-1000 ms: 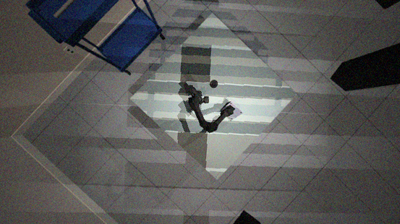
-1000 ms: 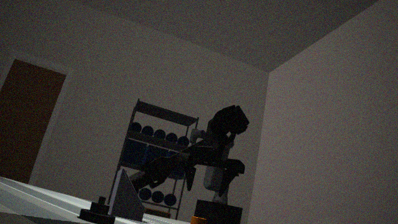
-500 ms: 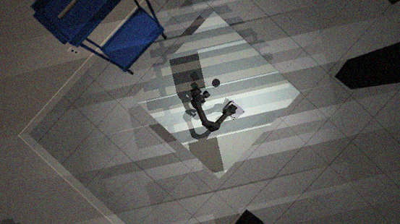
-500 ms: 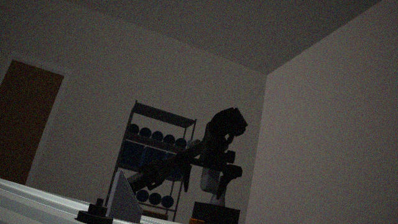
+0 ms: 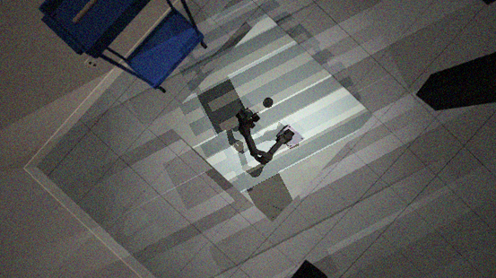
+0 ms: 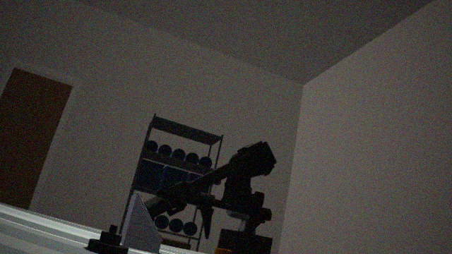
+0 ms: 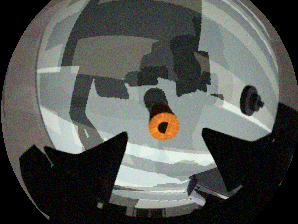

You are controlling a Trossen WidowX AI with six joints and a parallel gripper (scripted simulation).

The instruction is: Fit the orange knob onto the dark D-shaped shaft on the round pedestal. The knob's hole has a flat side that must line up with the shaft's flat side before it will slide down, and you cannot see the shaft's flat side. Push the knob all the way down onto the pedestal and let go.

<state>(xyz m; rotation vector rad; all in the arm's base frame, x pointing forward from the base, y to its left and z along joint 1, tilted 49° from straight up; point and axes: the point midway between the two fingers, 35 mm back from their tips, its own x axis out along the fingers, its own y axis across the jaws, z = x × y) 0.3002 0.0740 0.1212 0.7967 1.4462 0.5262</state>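
Right now the orange knob is 50 mm below my gripper tip. Round my gripper tip: dark round pedestal 10 mm behind, 260 mm to the right, 40 mm below.
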